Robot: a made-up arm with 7 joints. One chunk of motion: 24 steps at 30 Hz.
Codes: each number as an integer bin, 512 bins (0 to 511) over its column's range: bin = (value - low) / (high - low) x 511, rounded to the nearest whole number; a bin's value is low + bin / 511 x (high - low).
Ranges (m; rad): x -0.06..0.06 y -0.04..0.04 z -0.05..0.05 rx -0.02..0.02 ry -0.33..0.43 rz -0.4..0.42
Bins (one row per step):
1: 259 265 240 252 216 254
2: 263 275 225 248 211 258
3: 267 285 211 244 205 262
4: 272 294 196 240 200 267
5: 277 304 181 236 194 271
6: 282 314 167 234 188 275
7: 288 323 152 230 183 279
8: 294 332 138 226 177 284
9: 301 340 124 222 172 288
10: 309 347 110 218 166 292
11: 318 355 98 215 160 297
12: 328 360 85 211 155 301
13: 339 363 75 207 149 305
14: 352 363 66 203 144 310
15: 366 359 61 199 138 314
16: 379 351 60 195 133 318
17: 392 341 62 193 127 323
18: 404 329 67 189 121 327
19: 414 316 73 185 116 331
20: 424 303 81 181 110 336
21: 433 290 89 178 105 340
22: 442 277 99 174 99 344
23: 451 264 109 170 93 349
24: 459 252 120 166 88 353
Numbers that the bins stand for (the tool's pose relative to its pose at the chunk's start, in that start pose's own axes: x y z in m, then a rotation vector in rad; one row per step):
1: 0.0008 0.0015 -0.0030 -0.0003 -0.0087 0.0076
2: 0.0018 0.0031 -0.0060 -0.0006 -0.0162 0.0140
3: 0.0027 0.0046 -0.0087 -0.0009 -0.0251 0.0204
4: 0.0039 0.0060 -0.0116 -0.0012 -0.0325 0.0285
5: 0.0050 0.0076 -0.0146 -0.0015 -0.0415 0.0349
6: 0.0062 0.0092 -0.0173 -0.0017 -0.0504 0.0413
7: 0.0076 0.0106 -0.0203 -0.0020 -0.0578 0.0477
8: 0.0090 0.0120 -0.0230 -0.0023 -0.0668 0.0557
9: 0.0107 0.0132 -0.0257 -0.0026 -0.0742 0.0622
10: 0.0126 0.0143 -0.0285 -0.0029 -0.0831 0.0686
11: 0.0147 0.0156 -0.0308 -0.0032 -0.0920 0.0766
12: 0.0170 0.0164 -0.0334 -0.0035 -0.0995 0.0830
13: 0.0196 0.0168 -0.0353 -0.0038 -0.1084 0.0894
14: 0.0227 0.0168 -0.0371 -0.0041 -0.1158 0.0975
15: 0.0259 0.0162 -0.0381 -0.0044 -0.1248 0.1039
16: 0.0290 0.0150 -0.0383 -0.0047 -0.1322 0.1103
17: 0.0321 0.0134 -0.0379 -0.0049 -0.1411 0.1183
18: 0.0349 0.0115 -0.0369 -0.0052 -0.1500 0.1247
19: 0.0372 0.0095 -0.0357 -0.0055 -0.1575 0.1312
20: 0.0396 0.0074 -0.0341 -0.0058 -0.1664 0.1392
21: 0.0417 0.0054 -0.0326 -0.0061 -0.1738 0.1456
22: 0.0438 0.0034 -0.0306 -0.0064 -0.1828 0.1520
23: 0.0459 0.0013 -0.0287 -0.0067 -0.1917 0.1600
24: 0.0478 -0.0005 -0.0265 -0.0070 -0.1991 0.1665

